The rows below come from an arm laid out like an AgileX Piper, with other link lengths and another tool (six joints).
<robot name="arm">
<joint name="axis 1" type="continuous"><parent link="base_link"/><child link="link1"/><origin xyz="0 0 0.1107" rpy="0 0 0"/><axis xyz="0 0 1"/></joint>
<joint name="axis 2" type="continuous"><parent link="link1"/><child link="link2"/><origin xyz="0 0 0" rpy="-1.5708 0 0"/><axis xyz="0 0 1"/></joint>
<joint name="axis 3" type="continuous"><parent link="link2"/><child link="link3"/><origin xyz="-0.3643 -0.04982 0" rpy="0 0 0"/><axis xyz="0 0 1"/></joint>
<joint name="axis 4" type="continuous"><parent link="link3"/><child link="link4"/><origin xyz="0.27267 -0.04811 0" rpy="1.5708 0 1.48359"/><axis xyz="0 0 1"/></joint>
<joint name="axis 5" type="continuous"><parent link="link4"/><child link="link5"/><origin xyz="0 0 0" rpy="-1.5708 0 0"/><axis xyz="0 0 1"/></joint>
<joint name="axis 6" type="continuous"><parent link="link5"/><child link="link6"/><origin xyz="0 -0.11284 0" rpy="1.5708 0 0"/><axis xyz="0 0 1"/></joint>
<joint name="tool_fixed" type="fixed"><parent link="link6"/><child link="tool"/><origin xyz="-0.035 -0.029 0.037" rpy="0 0.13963 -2.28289"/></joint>
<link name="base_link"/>
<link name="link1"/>
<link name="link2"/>
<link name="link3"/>
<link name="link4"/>
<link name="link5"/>
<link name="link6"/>
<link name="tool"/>
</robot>
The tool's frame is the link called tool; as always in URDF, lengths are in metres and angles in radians. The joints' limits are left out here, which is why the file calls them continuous.
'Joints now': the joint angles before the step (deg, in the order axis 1, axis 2, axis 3, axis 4, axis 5, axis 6). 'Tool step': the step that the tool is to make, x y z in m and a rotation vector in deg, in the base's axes. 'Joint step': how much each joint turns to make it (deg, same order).
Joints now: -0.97, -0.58, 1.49, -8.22, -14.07, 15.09
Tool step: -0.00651, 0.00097, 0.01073, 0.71, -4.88, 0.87
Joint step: 0.00, 0.00, 0.00, 0.42, -4.93, 0.45
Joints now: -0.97, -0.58, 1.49, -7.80, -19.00, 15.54
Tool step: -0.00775, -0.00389, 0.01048, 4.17, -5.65, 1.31
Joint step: -0.01, 0.39, 0.00, 3.40, -6.04, 1.02
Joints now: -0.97, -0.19, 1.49, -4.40, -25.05, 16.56
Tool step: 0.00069, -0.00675, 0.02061, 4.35, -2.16, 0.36
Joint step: 0.00, 3.51, -2.83, 4.40, -2.77, 0.00
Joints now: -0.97, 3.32, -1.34, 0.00, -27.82, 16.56
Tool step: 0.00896, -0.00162, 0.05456, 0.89, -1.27, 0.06
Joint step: 0.00, 7.41, -8.82, 0.92, 0.15, -0.01
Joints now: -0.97, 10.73, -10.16, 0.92, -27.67, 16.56
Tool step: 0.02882, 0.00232, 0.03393, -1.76, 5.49, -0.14
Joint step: -0.01, 7.89, -7.31, -1.87, 4.88, 0.01
